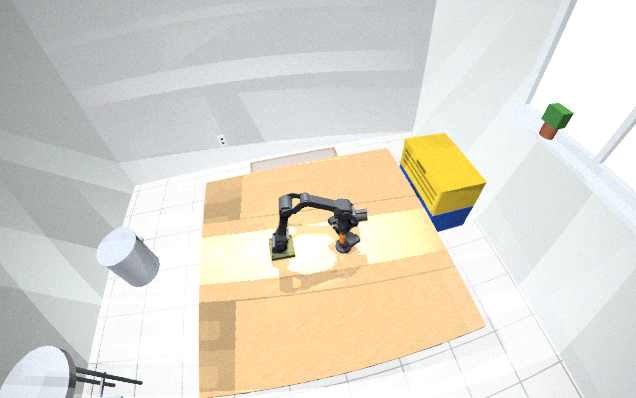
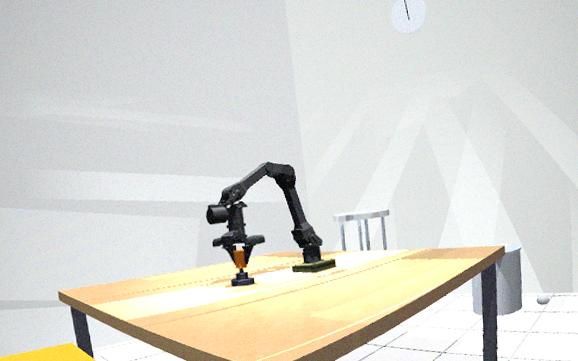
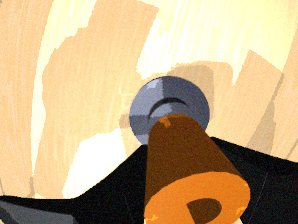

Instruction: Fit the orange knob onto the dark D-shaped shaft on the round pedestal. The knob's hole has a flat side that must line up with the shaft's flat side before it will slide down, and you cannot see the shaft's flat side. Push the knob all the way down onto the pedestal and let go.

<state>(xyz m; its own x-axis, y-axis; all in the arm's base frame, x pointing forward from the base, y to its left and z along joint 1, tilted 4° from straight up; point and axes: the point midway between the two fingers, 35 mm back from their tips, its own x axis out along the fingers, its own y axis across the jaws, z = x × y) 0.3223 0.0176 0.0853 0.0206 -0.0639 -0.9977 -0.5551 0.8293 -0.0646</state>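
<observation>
Now: gripper tip 20 mm below the orange knob. Round my gripper tip: dark shaft (40 mm below).
</observation>
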